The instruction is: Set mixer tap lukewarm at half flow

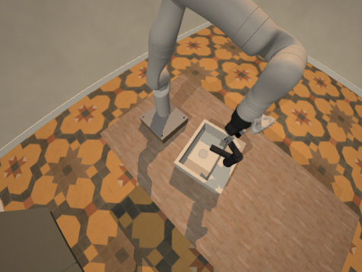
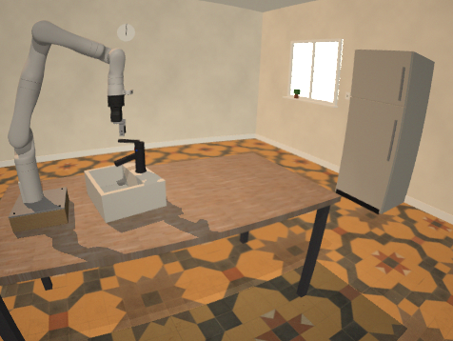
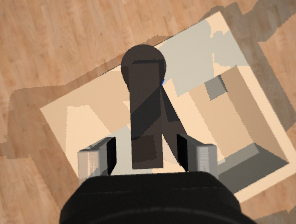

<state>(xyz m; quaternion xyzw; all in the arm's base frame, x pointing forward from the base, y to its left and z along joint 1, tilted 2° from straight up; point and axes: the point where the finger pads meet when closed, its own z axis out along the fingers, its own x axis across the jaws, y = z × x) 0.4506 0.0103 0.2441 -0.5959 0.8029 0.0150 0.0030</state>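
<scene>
Right now the black lever is 30 mm ahead of my hand, 10 mm to the right of it and 50 mm below it. From my hand the other things lie so: sink basin (40 mm behind, 40 mm to the right, 280 mm below); black mixer tap (50 mm ahead, 20 mm to the right, 100 mm below).
</scene>
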